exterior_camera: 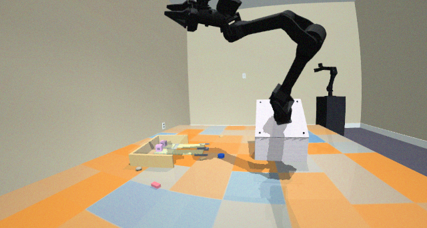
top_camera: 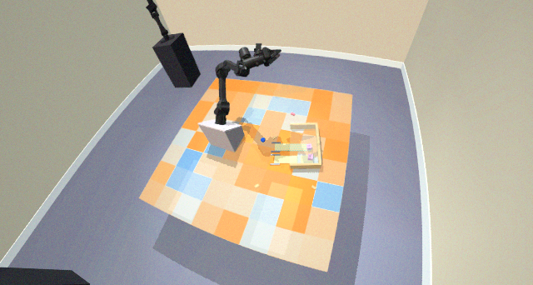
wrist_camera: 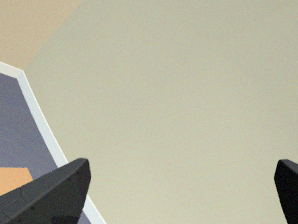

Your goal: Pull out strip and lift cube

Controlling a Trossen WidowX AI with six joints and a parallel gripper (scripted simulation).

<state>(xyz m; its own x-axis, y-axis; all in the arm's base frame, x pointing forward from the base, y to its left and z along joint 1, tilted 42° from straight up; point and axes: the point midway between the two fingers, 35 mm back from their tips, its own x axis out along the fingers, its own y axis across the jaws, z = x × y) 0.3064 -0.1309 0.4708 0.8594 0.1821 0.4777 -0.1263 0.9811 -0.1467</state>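
Right now my gripper tip is 55 cm above the blue disc, 21 cm to the left of it and 13 cm past it. The rest, counted from my gripper tip: pink block (55 cm below, 5 cm to the left, 4 cm ahead).
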